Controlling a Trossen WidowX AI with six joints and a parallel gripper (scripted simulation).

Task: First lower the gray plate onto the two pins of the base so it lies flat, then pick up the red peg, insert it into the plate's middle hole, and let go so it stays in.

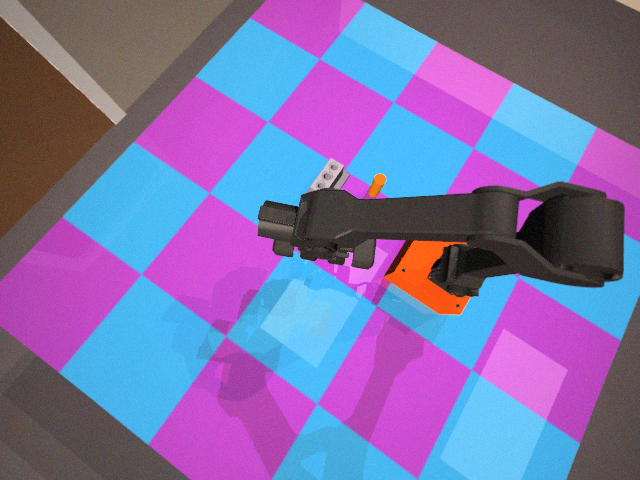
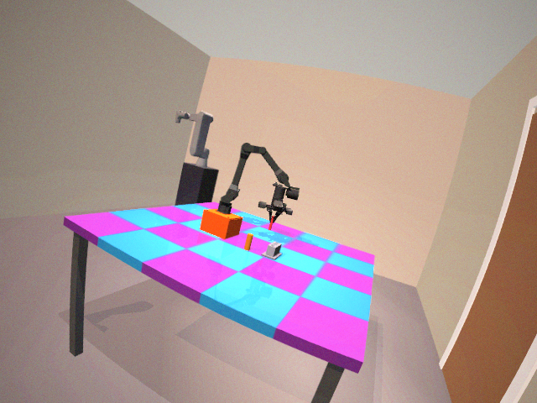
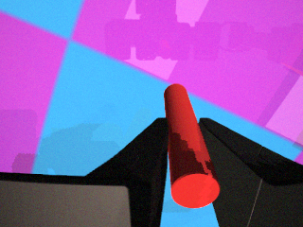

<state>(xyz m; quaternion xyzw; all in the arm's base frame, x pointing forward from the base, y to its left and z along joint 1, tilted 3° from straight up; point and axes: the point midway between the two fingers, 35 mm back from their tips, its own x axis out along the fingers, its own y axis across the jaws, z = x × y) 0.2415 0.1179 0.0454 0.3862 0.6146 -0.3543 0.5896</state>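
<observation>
The gray plate is 17 cm to the right of my gripper tip, 11 cm ahead of it and 6 cm below it. Also, from my gripper tip: red peg: right at my gripper tip; then orange cylinder: 24 cm to the right, 7 cm below; then base: 17 cm to the right, 11 cm ahead, 10 cm below.
</observation>
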